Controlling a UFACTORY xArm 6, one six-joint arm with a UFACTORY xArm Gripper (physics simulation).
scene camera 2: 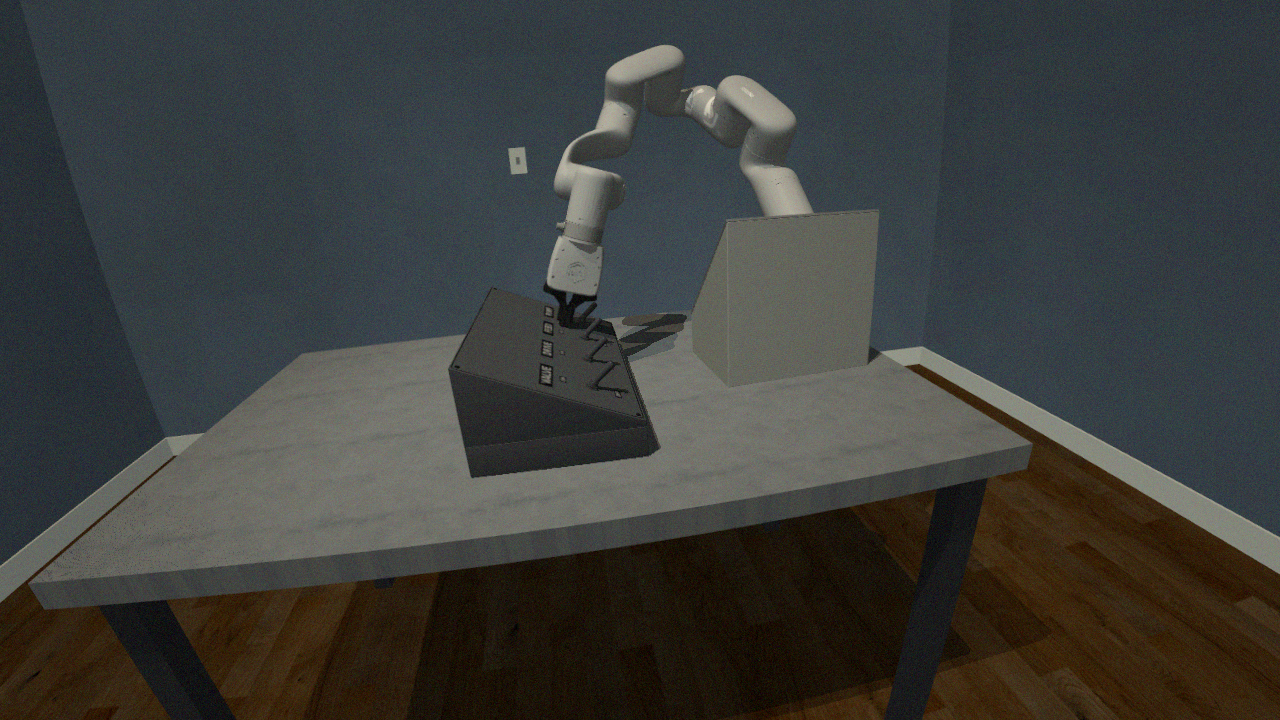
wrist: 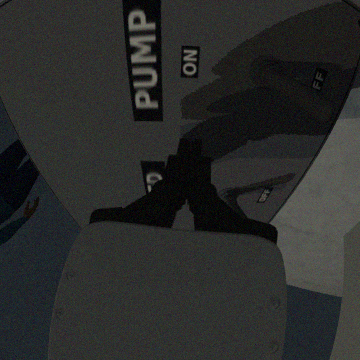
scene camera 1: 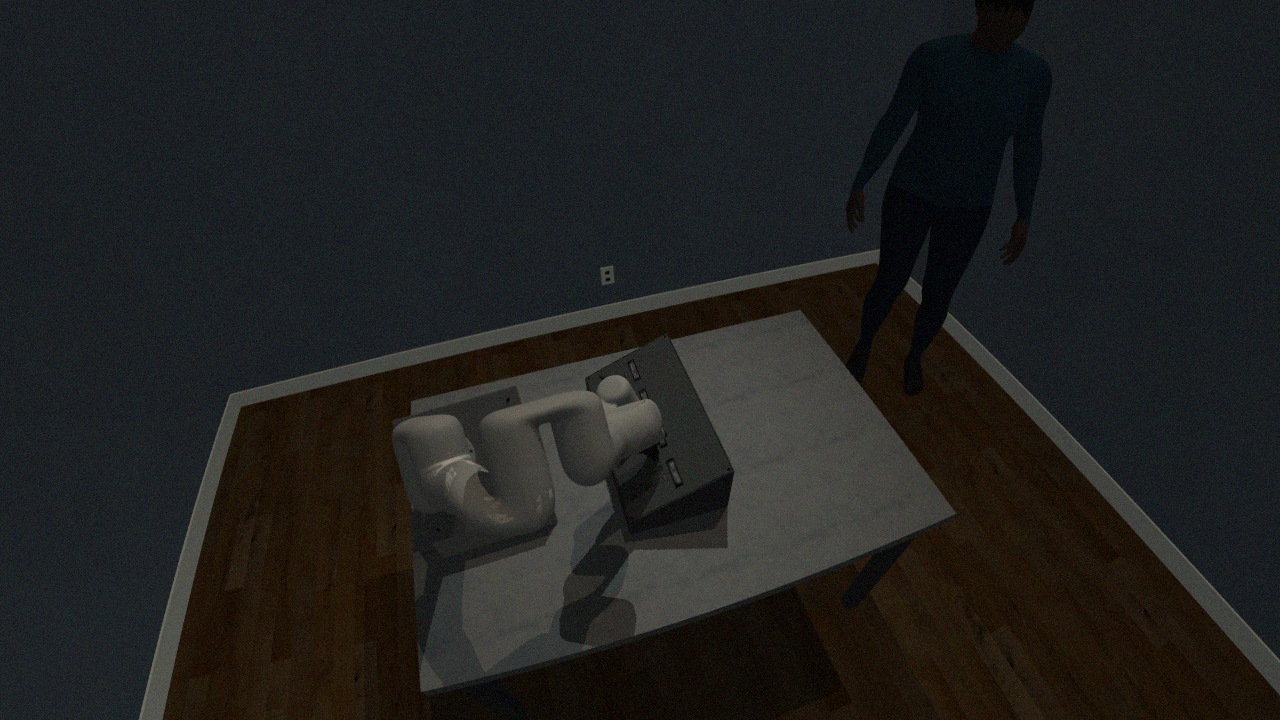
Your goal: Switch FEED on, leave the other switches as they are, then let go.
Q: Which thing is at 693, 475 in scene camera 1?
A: A dark sloped switch panel.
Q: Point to a dark sloped switch panel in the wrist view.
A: At 101, 101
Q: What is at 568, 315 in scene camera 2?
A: My gripper.
